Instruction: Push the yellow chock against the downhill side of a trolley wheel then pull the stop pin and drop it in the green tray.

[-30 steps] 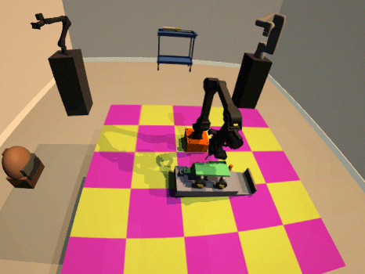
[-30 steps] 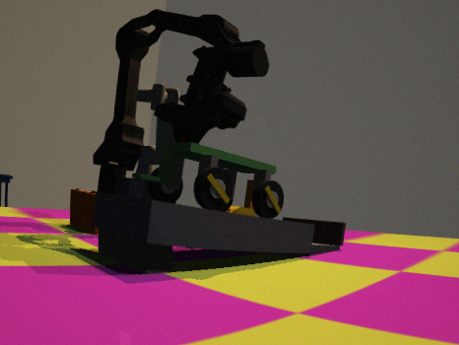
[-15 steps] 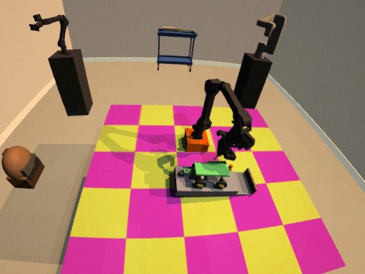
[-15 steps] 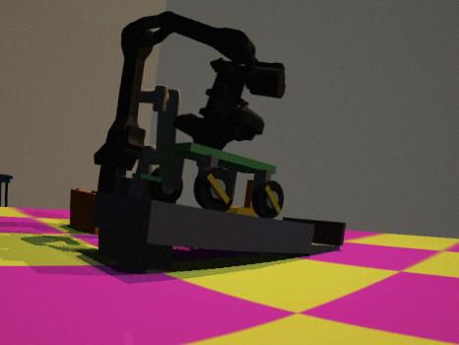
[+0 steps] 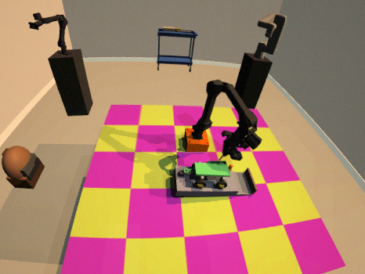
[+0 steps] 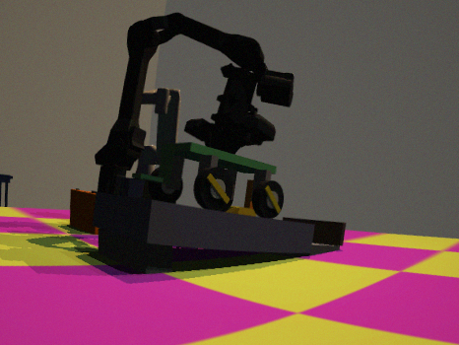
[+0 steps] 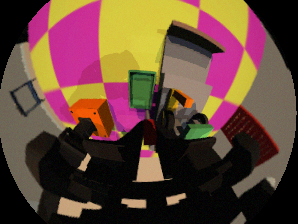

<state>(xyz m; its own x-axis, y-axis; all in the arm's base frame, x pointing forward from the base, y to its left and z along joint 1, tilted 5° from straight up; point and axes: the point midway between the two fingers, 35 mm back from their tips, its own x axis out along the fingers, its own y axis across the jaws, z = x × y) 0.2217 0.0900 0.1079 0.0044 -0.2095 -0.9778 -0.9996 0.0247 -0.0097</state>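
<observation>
The red-headed stop pin lies right at my gripper tip. The rest, counted from my gripper tip: trolley (100 mm ahead, 100 mm to the right, 20 mm below); green tray (20 mm behind, 140 mm below); yellow chock (60 mm ahead, 50 mm below).
</observation>
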